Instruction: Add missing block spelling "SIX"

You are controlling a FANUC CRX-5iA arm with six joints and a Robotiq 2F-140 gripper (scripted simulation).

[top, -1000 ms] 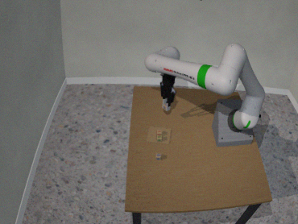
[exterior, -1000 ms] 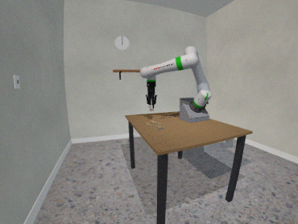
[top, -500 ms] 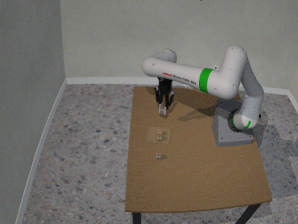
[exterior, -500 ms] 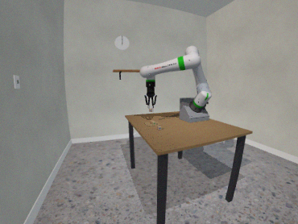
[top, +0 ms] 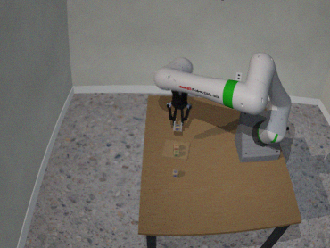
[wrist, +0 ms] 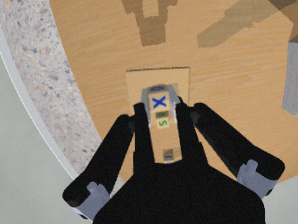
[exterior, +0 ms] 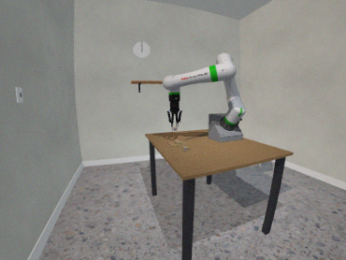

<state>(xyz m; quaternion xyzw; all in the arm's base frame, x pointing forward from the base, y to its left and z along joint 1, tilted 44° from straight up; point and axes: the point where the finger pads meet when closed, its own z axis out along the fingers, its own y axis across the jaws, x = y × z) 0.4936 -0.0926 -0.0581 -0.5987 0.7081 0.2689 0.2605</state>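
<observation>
The mat is 14 cm below my hand, 5 cm to the left of it and 1 cm ahead of it.
</observation>
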